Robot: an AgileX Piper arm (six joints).
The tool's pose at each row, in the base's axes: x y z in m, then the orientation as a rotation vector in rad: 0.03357 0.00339 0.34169 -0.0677 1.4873 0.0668; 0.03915 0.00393 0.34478 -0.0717 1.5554 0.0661; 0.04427 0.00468 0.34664 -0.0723 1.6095 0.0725; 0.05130 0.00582 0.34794 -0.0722 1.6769 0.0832; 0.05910 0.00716 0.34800 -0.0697 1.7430 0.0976; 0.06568 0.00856 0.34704 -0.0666 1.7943 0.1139; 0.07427 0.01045 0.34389 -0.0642 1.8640 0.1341; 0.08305 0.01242 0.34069 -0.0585 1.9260 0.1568; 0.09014 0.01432 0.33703 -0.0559 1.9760 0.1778; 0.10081 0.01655 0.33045 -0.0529 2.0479 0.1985; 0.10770 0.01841 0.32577 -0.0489 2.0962 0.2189; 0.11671 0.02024 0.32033 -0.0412 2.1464 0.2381; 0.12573 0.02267 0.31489 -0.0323 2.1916 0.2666; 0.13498 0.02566 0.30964 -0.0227 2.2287 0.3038
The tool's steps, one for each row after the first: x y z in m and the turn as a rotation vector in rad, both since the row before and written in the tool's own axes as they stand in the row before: -0.00262 0.00004 0.00584 -0.0014 0.0682 0.0000; -0.00179 0.00029 0.00519 -0.0039 0.0540 0.0061; -0.00158 0.00049 0.00705 -0.0060 0.0672 0.0097; -0.00090 0.00058 0.00784 -0.0070 0.0658 0.0133; -0.00019 0.00070 0.00676 -0.0081 0.0510 0.0138; 0.00117 0.00083 0.00923 -0.0105 0.0695 0.0162; 0.00053 0.00077 0.00950 -0.0106 0.0617 0.0191; 0.00098 0.00076 0.00811 -0.0113 0.0501 0.0151; 0.00184 0.00025 0.01260 -0.0096 0.0720 0.0165; 0.00100 0.00043 0.00846 -0.0101 0.0485 0.0151; 0.00016 -0.00006 0.01068 -0.0075 0.0501 0.0172; -0.00034 0.00045 0.01080 -0.0138 0.0457 0.0211; -0.00108 0.00087 0.01096 -0.0202 0.0385 0.0238
